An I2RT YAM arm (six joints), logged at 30 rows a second.
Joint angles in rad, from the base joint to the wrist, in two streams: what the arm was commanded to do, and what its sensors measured. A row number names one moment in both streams.
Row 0, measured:
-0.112 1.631 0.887 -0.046 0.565 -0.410
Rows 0 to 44, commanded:
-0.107 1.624 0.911 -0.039 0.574 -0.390
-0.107 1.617 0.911 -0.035 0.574 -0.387
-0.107 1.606 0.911 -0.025 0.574 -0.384
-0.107 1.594 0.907 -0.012 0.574 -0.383
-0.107 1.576 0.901 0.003 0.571 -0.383
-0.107 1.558 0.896 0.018 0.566 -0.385
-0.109 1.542 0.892 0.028 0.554 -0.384
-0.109 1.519 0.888 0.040 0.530 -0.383
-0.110 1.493 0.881 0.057 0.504 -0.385
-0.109 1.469 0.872 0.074 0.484 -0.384
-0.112 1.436 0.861 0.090 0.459 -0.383
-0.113 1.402 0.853 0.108 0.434 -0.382
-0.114 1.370 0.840 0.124 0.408 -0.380
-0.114 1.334 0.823 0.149 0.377 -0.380
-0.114 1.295 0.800 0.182 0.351 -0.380
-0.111 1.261 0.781 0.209 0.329 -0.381
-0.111 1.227 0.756 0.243 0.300 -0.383
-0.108 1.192 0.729 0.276 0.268 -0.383
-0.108 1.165 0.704 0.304 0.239 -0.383
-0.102 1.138 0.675 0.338 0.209 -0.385
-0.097 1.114 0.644 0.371 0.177 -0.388
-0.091 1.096 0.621 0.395 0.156 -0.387
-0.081 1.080 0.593 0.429 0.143 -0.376
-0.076 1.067 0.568 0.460 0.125 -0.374
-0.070 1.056 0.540 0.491 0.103 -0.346
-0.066 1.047 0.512 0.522 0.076 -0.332
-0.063 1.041 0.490 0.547 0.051 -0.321
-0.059 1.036 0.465 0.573 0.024 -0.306
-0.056 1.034 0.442 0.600 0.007 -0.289
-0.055 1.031 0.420 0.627 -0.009 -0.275
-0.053 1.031 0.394 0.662 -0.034 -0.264
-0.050 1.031 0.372 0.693 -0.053 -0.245
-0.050 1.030 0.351 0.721 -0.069 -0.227
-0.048 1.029 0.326 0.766 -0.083 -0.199
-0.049 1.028 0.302 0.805 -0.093 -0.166
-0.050 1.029 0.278 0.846 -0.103 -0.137
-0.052 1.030 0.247 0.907 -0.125 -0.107
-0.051 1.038 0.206 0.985 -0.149 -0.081
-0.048 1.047 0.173 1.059 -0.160 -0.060
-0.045 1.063 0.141 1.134 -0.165 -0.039
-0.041 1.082 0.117 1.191 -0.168 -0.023
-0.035 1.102 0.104 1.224 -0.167 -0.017
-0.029 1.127 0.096 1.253 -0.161 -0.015
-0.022 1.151 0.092 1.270 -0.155 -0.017
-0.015 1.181 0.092 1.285 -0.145 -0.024
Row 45, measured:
-0.034 1.131 0.100 1.094 -0.129 -0.074
